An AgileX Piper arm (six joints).
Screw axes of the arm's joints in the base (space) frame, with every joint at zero. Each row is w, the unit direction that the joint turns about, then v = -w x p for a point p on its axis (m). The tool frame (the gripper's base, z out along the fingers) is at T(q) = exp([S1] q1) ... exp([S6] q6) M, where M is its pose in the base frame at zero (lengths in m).
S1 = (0, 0, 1, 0, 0, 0)
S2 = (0, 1, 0, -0.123, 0, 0)
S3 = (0, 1, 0, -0.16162, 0, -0.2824)
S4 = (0.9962, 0, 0.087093, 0, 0.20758, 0)
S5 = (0, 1, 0, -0.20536, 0, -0.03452)
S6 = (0.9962, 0, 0.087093, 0, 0.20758, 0)
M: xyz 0.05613 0 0.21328 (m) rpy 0 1.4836 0 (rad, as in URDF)
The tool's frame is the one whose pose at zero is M.
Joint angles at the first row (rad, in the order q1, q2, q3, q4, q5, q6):
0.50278 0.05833 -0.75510 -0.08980 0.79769 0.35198
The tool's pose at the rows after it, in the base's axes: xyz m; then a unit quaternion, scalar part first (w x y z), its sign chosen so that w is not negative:
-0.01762 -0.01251 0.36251 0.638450 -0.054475 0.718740 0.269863
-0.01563 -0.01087 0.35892 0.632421 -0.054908 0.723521 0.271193
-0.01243 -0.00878 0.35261 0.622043 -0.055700 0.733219 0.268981
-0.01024 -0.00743 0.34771 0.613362 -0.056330 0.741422 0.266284
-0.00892 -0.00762 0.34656 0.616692 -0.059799 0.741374 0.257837
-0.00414 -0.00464 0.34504 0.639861 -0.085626 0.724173 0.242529
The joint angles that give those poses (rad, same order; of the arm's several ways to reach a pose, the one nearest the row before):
0.50274 0.05833 -0.72738 -0.03804 0.79575 0.35195
0.50278 0.05833 -0.71358 -0.03067 0.79572 0.35198
0.50274 0.05832 -0.69193 -0.02605 0.80250 0.35195
0.50282 0.05834 -0.67659 -0.02387 0.81156 0.35203
0.50278 0.05831 -0.67046 -0.03622 0.80633 0.34340
0.50280 0.05833 -0.64038 -0.03401 0.73311 0.27133

